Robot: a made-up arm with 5 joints. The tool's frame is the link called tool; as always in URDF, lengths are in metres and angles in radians. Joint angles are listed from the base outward. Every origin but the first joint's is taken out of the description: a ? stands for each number. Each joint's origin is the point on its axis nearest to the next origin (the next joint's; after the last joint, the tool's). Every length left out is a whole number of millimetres.
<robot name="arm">
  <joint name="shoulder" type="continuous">
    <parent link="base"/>
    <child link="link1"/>
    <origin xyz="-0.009 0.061 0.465" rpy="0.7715 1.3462 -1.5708"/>
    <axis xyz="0 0 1"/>
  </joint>
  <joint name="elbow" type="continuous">
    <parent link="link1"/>
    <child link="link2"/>
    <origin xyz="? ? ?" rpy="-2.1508 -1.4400 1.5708"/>
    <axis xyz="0 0 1"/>
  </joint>
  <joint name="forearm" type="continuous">
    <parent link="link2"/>
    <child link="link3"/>
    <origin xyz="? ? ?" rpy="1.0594 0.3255 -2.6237"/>
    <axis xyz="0 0 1"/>
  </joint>
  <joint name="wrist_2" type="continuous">
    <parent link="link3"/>
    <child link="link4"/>
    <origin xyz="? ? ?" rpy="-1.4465 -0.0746 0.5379"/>
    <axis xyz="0 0 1"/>
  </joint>
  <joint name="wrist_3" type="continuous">
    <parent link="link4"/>
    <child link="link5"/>
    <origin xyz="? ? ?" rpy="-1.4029 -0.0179 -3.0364"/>
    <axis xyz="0 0 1"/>
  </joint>
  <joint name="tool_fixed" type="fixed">
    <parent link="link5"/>
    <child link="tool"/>
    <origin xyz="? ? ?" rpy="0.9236 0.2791 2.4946"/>
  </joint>
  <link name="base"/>
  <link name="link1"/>
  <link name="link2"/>
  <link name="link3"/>
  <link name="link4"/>
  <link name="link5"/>
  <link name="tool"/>
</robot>
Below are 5 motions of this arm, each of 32 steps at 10 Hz.
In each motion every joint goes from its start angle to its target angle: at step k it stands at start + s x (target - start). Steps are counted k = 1, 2, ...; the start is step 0. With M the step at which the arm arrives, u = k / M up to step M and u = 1 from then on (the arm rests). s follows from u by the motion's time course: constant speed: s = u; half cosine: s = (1 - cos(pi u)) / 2; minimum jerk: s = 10 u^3 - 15 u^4 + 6 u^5.
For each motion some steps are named. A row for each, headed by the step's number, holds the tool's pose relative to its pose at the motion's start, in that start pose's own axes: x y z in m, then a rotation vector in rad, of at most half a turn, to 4 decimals.
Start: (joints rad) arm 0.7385 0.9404 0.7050 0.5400 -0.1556
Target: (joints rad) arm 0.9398 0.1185 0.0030 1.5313 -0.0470
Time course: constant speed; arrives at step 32
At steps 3, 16, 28, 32:
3: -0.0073 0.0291 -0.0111 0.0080 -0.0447 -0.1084
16: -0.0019 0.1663 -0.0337 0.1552 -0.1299 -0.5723
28: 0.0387 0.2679 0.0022 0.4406 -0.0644 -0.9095
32: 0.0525 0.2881 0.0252 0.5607 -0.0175 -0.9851

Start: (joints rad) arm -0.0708 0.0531 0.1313 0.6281 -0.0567
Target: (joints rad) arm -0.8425 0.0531 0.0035 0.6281 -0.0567
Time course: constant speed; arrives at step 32
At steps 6, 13, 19, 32:
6: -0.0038 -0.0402 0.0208 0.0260 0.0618 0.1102
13: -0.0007 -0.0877 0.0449 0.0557 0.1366 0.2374
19: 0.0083 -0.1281 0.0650 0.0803 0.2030 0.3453
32: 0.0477 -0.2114 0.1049 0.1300 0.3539 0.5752

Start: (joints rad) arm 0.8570 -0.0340 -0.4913 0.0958 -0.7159
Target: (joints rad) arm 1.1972 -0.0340 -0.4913 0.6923 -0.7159
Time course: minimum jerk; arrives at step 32
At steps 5, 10, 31, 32:
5: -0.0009 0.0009 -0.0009 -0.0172 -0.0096 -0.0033
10: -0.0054 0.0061 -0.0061 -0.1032 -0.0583 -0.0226
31: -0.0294 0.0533 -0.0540 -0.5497 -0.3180 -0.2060
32: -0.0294 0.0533 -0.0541 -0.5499 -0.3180 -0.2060

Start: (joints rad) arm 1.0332 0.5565 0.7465 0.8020 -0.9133
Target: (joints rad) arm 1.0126 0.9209 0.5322 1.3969 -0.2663
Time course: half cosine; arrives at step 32
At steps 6, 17, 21, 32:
6: 0.0002 -0.0013 0.0217 -0.0814 0.0577 0.0207
17: 0.0207 0.0278 0.1420 -0.5215 0.4105 0.1024
21: 0.0380 0.0567 0.1840 -0.6931 0.5665 0.1171
32: 0.0702 0.1117 0.2298 -0.9299 0.7981 0.1159

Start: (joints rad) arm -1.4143 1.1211 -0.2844 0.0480 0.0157
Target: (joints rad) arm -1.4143 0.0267 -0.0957 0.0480 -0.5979
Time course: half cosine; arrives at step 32
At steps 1, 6, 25, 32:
1: 0.0001 -0.0001 -0.0008 0.0022 -0.0024 0.0002
6: 0.0060 -0.0015 -0.0265 0.0776 -0.0840 0.0076
25: 0.1306 0.0880 -0.2062 0.9135 -0.7853 0.0265
32: 0.1522 0.1116 -0.2147 1.0457 -0.8667 0.0234

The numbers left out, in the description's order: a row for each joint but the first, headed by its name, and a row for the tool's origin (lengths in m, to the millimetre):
elbow: -0.144 0.057 0.000
forearm: 0.014 0.039 0.000
wrist_2: 0.012 0.047 0.000
wrist_3: -0.112 0.042 0.000
tool: 0.145 -0.103 0.000

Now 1 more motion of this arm.
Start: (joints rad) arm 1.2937 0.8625 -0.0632 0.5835 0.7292
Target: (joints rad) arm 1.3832 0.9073 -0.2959 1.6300 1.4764
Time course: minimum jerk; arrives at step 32
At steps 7, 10, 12, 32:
7: -0.0080 0.0124 0.0209 0.0067 0.0922 -0.0299
10: -0.0156 0.0299 0.0524 0.0256 0.2280 -0.0687
12: -0.0182 0.0445 0.0813 0.0514 0.3503 -0.0984
32: 0.0653 0.0820 0.2729 0.5123 1.2488 -0.1572

